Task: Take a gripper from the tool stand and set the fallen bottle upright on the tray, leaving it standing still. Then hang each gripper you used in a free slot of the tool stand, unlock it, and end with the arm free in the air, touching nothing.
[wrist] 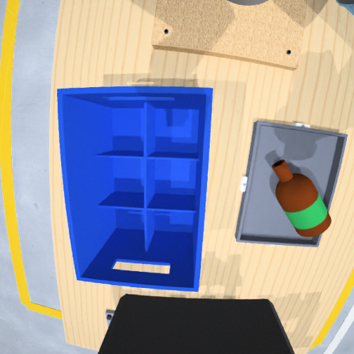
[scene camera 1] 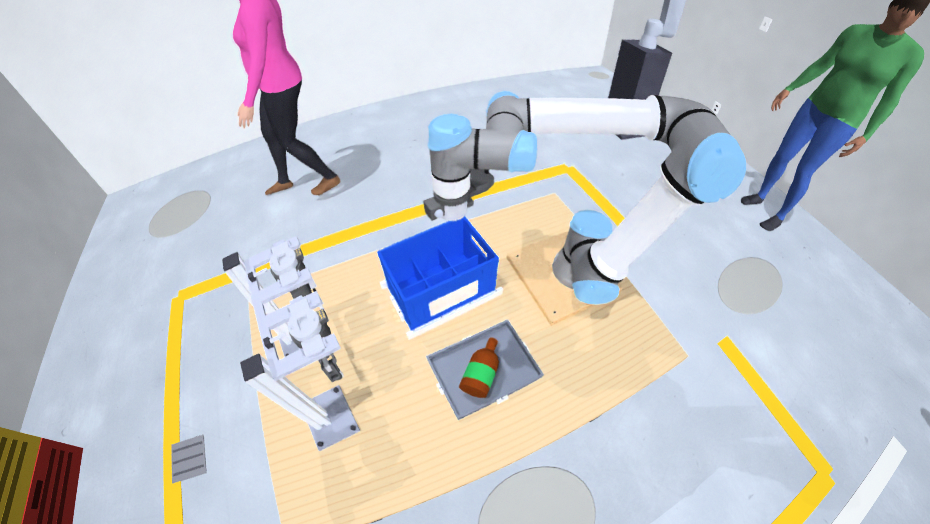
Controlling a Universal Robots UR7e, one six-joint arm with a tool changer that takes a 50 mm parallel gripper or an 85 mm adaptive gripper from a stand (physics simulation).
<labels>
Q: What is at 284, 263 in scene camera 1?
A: A gripper.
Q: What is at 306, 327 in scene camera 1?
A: A gripper.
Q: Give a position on a tool stand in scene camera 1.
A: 328, 415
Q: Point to a brown bottle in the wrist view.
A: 296, 193
</labels>
